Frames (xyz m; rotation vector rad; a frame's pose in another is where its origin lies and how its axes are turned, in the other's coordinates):
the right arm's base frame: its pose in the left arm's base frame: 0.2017 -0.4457 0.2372 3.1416 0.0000 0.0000
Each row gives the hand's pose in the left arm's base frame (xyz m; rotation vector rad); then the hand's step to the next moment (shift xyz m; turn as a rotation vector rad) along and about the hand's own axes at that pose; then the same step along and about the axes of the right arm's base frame.
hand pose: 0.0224 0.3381 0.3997 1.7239 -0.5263 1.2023
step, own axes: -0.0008 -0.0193 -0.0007 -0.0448 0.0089 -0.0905
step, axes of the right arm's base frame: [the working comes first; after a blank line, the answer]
step, axes of the left arm's base frame: 0.0140 0.0095 -0.0093 -0.0701 0.0674 -0.0286

0.0140 -0.0095 0.0093 -0.0701 -0.0674 0.0286
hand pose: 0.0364 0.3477 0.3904 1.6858 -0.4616 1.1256
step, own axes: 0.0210 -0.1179 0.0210 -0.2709 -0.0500 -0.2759
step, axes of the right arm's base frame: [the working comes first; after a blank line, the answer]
step, axes of the left arm's base frame: 0.1073 0.0344 -0.0457 -0.2225 0.2098 -0.2418

0.1073 -0.0344 0.0457 -0.2225 -0.2098 0.2418
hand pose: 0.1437 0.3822 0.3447 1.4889 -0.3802 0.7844
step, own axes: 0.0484 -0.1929 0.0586 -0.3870 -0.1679 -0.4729
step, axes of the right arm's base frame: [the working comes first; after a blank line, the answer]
step, axes of the left arm's base frame: 0.1769 -0.0267 -0.1048 -0.2719 0.3854 -0.4232

0.1769 0.0267 0.1048 -0.2719 -0.3854 0.4233
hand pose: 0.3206 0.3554 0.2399 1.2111 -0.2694 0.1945
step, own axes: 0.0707 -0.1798 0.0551 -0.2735 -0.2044 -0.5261
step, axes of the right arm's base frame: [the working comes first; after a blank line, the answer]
step, axes of the left arm's base frame: 0.1139 -0.1129 -0.1211 -0.1479 0.4234 -0.4384

0.1139 0.1129 0.1211 -0.1479 -0.4234 0.4384
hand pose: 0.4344 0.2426 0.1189 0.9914 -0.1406 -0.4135
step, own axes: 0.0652 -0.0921 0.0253 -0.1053 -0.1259 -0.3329
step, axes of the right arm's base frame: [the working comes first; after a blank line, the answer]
step, axes of the left arm's base frame: 0.0267 -0.0899 -0.0677 -0.0307 0.2425 -0.2793

0.0267 0.0899 0.0677 -0.0307 -0.2425 0.2793
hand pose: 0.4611 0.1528 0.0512 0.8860 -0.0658 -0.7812
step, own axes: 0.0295 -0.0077 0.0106 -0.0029 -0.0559 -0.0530
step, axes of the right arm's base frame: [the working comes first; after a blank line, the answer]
step, axes of the left arm's base frame: 0.0131 -0.0288 -0.0062 -0.0158 0.0161 -0.0737

0.0131 0.0288 0.0062 -0.0158 -0.0161 0.0737
